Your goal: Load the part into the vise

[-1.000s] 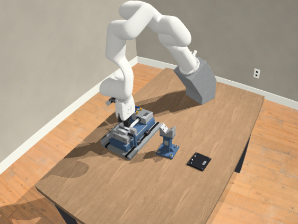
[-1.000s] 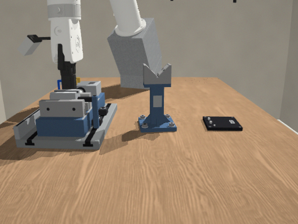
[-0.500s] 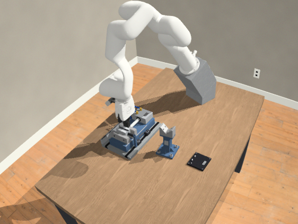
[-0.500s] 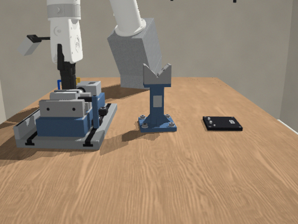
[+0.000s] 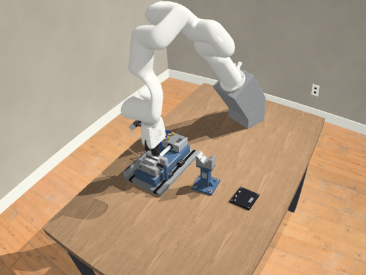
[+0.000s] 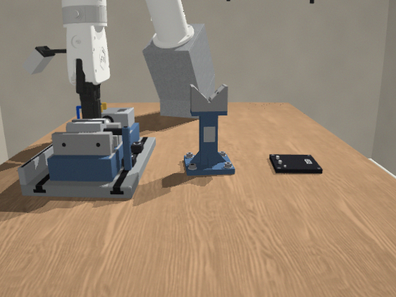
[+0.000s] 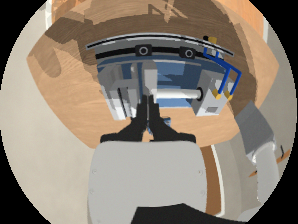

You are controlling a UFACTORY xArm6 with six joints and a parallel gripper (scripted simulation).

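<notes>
My hand is 30 mm short of the part and 20 mm above it. The rest, counted from my hand: black stop rod (30 mm ahead, 50 mm to the left, 30 mm below); cylinder rod (60 mm behind, 40 mm below); moving jaw (40 mm below).
</notes>
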